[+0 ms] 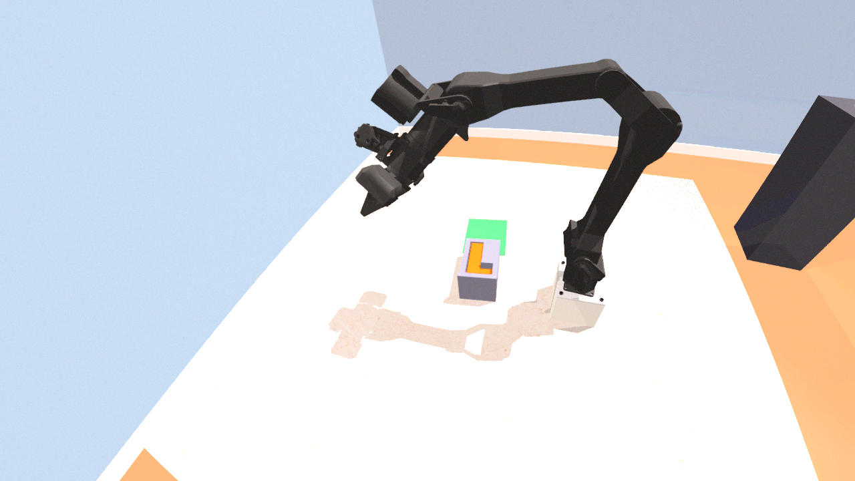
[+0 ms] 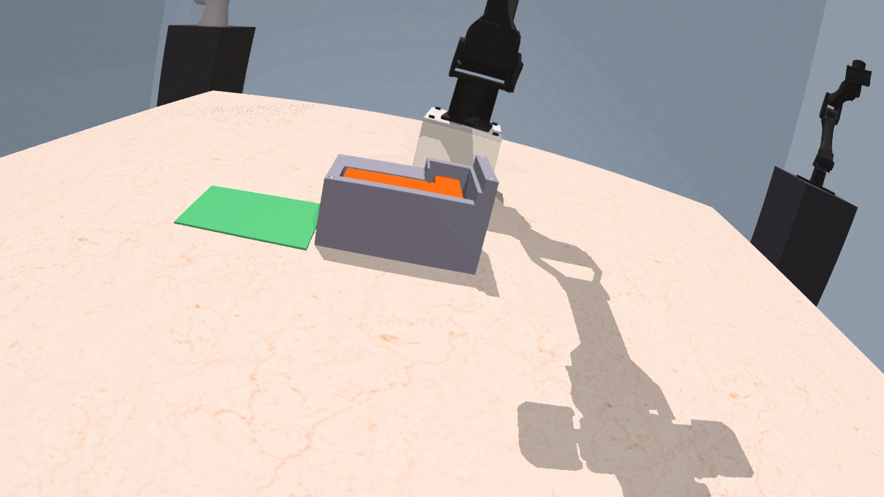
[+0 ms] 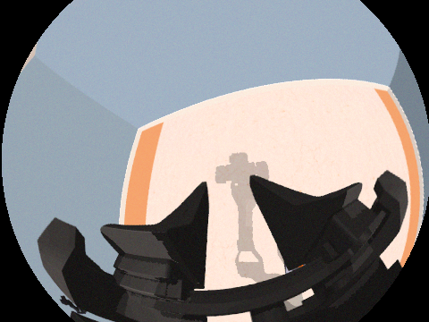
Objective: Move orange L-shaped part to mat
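My gripper tip is 260 mm above the orange L-shaped part, 150 mm to the left of it and 150 mm past it. From my gripper tip the other things lie so: green mat 330 mm below, 320 mm to the right, 120 mm behind.
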